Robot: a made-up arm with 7 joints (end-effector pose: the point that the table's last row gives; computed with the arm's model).
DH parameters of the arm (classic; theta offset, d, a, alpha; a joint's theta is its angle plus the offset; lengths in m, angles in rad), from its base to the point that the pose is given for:
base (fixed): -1.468 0 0.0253 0
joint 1: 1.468 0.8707 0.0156 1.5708
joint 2: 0 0.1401 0.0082 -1.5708
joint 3: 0 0.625 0.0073 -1.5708
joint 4: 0 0.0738 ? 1.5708
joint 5: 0 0.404 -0.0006 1.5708
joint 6: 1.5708 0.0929 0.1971 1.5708
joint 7: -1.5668 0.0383 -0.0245 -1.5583
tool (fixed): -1.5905 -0.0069 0 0
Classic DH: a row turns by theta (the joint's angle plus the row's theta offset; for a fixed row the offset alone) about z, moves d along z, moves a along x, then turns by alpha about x.
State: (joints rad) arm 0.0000 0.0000 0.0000 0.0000 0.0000 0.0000 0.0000
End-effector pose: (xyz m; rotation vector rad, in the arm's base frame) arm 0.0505 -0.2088 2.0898 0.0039 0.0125 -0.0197
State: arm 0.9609 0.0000 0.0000 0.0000 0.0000 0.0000 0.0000
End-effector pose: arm 0.1806 -0.0911 2.0898 -0.0024 0.0134 0.9412
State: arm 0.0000 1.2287 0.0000 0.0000 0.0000 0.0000 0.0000
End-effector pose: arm -1.1194 -0.2088 1.3101 0.0154 -1.2161 -0.0147
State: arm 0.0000 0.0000 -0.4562 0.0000 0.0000 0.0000 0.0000
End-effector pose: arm 0.0288 -0.2150 2.0898 0.0067 0.0114 -0.4759
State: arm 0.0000 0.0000 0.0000 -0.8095 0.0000 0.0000 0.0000
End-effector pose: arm -0.3848 -0.2088 1.9177 0.0116 -0.7969 -0.0170
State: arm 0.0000 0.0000 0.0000 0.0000 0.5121 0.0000 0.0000
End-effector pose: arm 0.1032 -0.1754 2.0898 0.0006 0.0132 0.4924
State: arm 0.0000 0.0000 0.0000 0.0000 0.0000 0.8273 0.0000
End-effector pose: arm -0.1018 -0.2088 2.0565 0.0118 -0.8147 -0.0169
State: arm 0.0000 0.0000 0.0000 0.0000 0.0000 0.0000 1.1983
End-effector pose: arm 0.0505 -0.1868 2.0715 1.2021 0.0228 -0.0098
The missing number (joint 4, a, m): -0.0208
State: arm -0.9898 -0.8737 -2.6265 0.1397 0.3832 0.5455 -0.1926
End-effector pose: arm 0.4072 -0.8430 1.7008 1.3413 -1.2176 2.5143
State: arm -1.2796 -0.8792 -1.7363 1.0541 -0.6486 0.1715 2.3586
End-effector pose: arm -0.3920 -0.8996 1.5343 0.7229 1.3369 2.0306
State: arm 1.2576 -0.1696 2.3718 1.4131 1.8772 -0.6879 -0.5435
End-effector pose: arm -0.1788 -0.4160 1.6228 0.5179 -0.2016 -0.2977
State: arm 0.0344 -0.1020 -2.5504 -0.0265 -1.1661 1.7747 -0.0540
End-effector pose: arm 0.4249 -0.2064 1.8571 2.1509 -0.5417 1.5567
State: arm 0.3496 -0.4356 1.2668 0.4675 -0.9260 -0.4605 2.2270
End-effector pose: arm 0.5548 0.2577 1.8273 1.3126 1.1268 -0.6692
